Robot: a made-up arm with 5 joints.
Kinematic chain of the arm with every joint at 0, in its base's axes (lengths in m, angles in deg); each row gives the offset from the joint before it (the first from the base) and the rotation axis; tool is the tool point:
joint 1: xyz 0 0 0.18 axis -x
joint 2: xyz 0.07 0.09 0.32 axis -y
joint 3: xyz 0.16 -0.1 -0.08 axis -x
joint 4: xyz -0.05 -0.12 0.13 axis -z
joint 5: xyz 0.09 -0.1 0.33 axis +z
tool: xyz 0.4 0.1 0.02
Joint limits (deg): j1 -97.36..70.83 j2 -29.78..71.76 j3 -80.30..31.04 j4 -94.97..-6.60 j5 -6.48..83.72
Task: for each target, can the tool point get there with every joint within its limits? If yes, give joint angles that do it. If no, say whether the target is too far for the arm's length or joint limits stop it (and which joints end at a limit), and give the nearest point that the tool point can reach.
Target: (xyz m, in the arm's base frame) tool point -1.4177 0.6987 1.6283
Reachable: no: too far | nearest point -0.2904 0.3522 0.9100 | short by 1.381 m
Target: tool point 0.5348 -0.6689 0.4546
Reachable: yes | joints -76.08 -6.47 -14.39 -43.08 8.03
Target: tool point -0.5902 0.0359 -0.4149
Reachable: no: joint limits stop it (at a limit: joint 1, joint 2, joint 4, joint 5) | nearest point -0.2573 -0.1705 -0.1933 | short by 0.450 m
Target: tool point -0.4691 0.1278 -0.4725
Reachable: no: joint limits stop it (at a limit: joint 1, joint 2, joint 4, joint 5) | nearest point -0.1933 -0.1420 -0.2495 | short by 0.446 m
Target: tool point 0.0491 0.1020 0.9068
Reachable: yes | joints -12.01 -8.48 9.65 -63.84 61.86
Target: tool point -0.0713 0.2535 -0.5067
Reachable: no: joint limits stop it (at a limit: joint 1, joint 3, joint 4, joint 5) | nearest point 0.0059 -0.0355 -0.3308 | short by 0.347 m
